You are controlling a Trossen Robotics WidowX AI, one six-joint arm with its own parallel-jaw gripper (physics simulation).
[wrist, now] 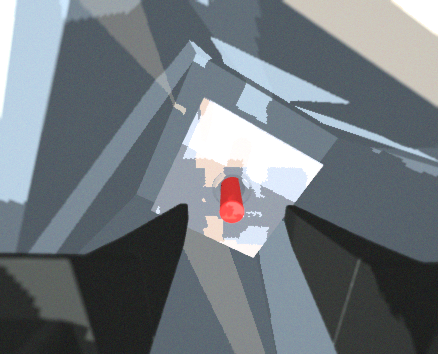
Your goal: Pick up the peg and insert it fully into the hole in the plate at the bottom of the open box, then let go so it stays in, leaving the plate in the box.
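Frame: origin at the arm's base, x back, y down, z right, level; centimetres.
Seen in the pictures: gripper, fingertip midpoint: [236,212].
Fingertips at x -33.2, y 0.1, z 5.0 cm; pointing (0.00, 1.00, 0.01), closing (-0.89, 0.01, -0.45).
A point is followed by its place in that frame.
The red peg [231,200] {x -32.8, y 0.7, z 4.7 cm} stands in the hole of the shiny, reflective plate [170,185] {x -29.1, y 3.6, z 6.9 cm}, with its upper part sticking out above the plate and its top end facing the camera. The ring around the hole shows behind the peg. How deep the peg sits cannot be told exactly. The plate lies turned at the bottom of the grey box [165,150] {x -27.0, y 8.6, z 6.4 cm}. My gripper [236,212] {x -33.2, y 0.1, z 5.0 cm} is open, with one dark finger on each side of the peg and a gap between each finger and the peg. The fingers cover part of the lower area of the box.
The reflective box walls rise around the plate, with a wall edge [120,142] {x -26.2, y 0.5, z 4.4 cm} running diagonally on the left and bright reflections at the upper right. Beige strips show at the top right and between the fingers below.
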